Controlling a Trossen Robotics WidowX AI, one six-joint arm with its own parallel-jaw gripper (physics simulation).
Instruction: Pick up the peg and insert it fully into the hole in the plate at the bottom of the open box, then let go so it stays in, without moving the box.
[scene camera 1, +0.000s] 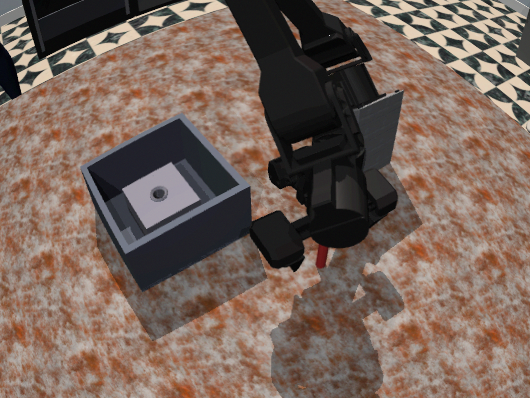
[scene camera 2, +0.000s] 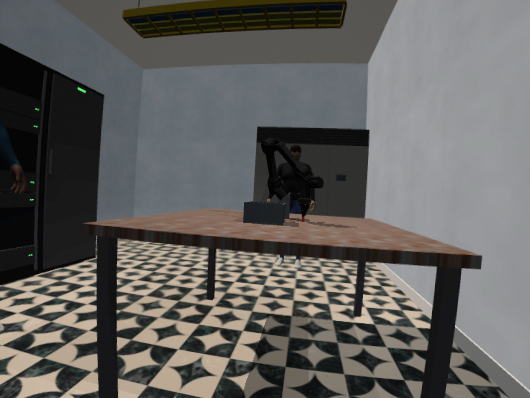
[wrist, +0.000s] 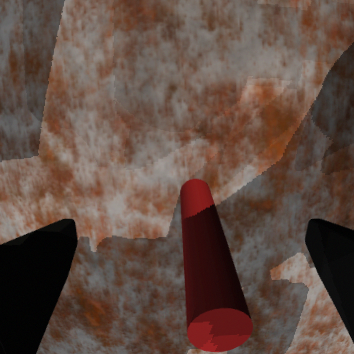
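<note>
The red peg stands upright on the table. My gripper is open and points down over the peg. In the wrist view the peg shows between the two spread fingers, a little nearer the right one, touching neither. In scene camera 1 the gripper hides the peg's upper part. The open dark grey-blue box stands to the left of the gripper. Inside at its bottom is a pale square plate with a round hole near its middle.
A grey flat panel stands upright behind the gripper, at the right in scene camera 1. The box's right corner is close to the gripper's left side in that view. The mottled table carries shadows of the arm and box.
</note>
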